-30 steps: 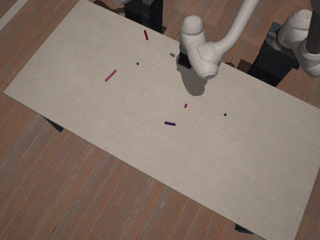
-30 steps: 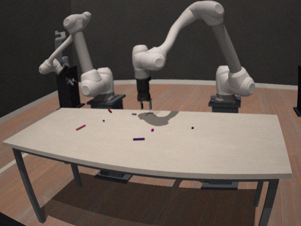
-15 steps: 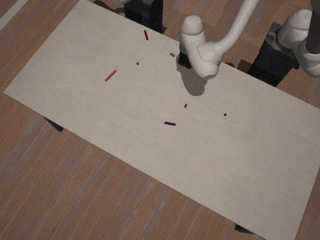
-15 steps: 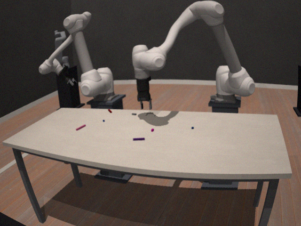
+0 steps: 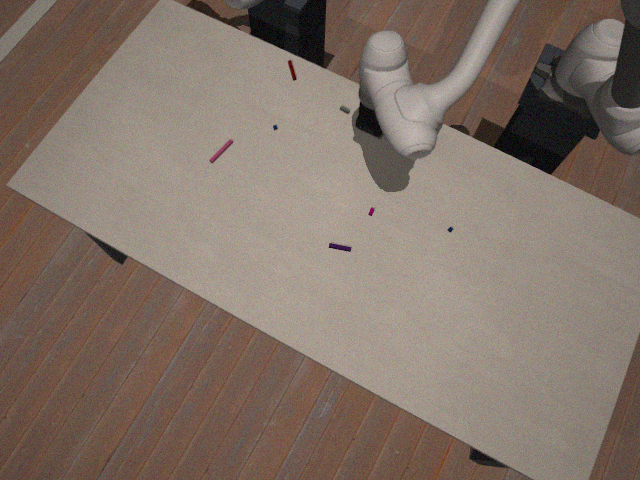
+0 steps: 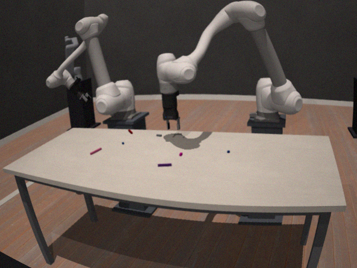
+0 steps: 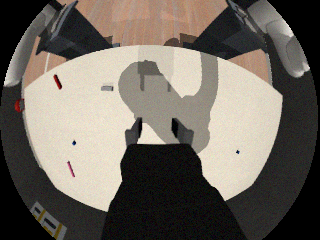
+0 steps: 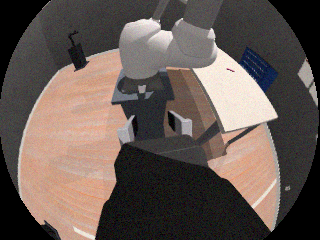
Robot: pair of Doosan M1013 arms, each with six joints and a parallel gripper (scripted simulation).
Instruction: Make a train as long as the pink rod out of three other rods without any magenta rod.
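The grey rod lies 7 cm behind my left hand, 11 cm to the right of it and 8 cm below it. From my left hand the other things lie so: magenta rod (20 cm ahead, 10 cm to the left, 8 cm below); then purple rod (34 cm ahead, 7 cm to the left, 8 cm below); then red rod (12 cm behind, 32 cm to the right, 8 cm below).
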